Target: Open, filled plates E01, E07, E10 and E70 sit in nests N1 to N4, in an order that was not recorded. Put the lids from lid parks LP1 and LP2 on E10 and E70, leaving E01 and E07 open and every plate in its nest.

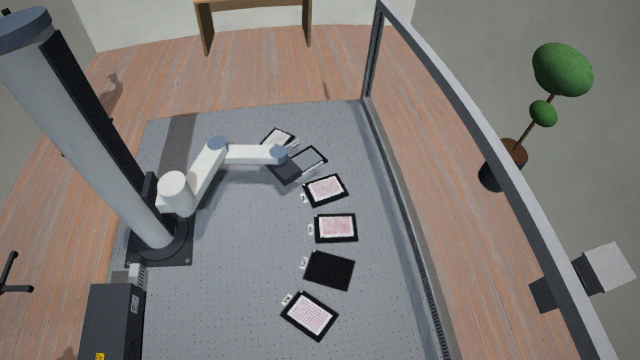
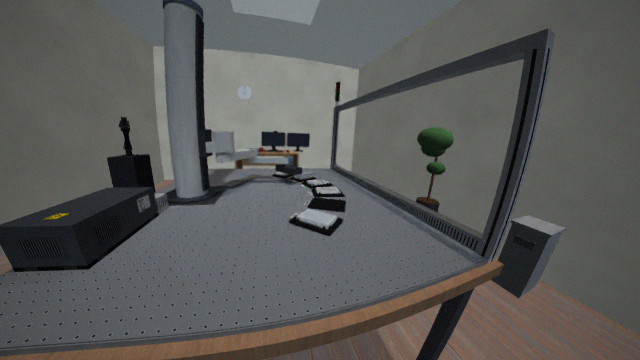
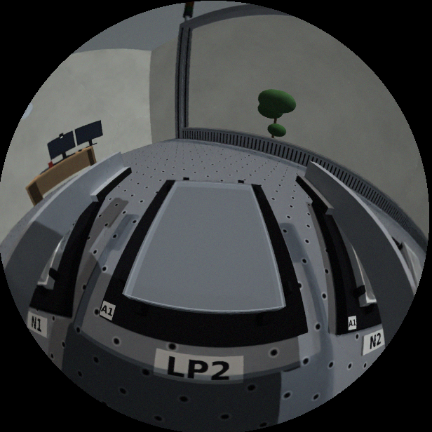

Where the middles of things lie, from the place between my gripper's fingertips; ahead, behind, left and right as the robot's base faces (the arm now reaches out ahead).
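Lid park LP2 (image 3: 201, 329): 50 mm below my hand, 10 mm to the right of it, 20 mm behind. Nest N2 (image 3: 347, 305): 50 mm below my hand, 40 mm ahead, 180 mm to the right. Lid park LP1 (image 1: 329, 270): 50 mm below my hand, 530 mm to the right.
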